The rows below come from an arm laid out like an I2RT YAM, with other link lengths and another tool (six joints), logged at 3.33 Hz.
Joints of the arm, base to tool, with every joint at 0 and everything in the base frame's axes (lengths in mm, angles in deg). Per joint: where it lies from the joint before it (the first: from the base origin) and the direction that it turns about. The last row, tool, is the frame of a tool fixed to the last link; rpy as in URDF.
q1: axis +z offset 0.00 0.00 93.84
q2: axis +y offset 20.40 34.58 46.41
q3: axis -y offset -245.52 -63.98 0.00
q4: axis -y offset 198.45 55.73 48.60
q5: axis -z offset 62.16 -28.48 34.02
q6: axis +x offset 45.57 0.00 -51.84
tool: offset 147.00 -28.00 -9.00 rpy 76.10 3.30 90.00
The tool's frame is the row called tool.
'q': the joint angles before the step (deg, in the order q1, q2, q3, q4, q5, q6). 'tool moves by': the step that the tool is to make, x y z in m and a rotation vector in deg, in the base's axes. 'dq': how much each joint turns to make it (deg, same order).
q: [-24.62, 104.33, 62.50, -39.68, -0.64, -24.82]
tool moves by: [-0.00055, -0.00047, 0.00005, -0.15, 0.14, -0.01]
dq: [0.00, 0.00, -0.01, -0.06, 0.19, -0.02]
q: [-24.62, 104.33, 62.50, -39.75, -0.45, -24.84]
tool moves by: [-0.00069, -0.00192, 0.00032, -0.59, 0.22, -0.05]
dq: [0.02, 0.00, 0.00, 0.05, 0.63, -0.03]
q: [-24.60, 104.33, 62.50, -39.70, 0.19, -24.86]
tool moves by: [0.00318, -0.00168, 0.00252, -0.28, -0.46, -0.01]
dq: [0.00, 0.01, 0.73, -0.18, 0.06, 0.00]
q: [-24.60, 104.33, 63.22, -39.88, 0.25, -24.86]
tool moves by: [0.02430, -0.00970, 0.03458, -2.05, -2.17, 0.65]
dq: [0.85, -0.02, 9.84, -7.04, 1.00, 0.02]
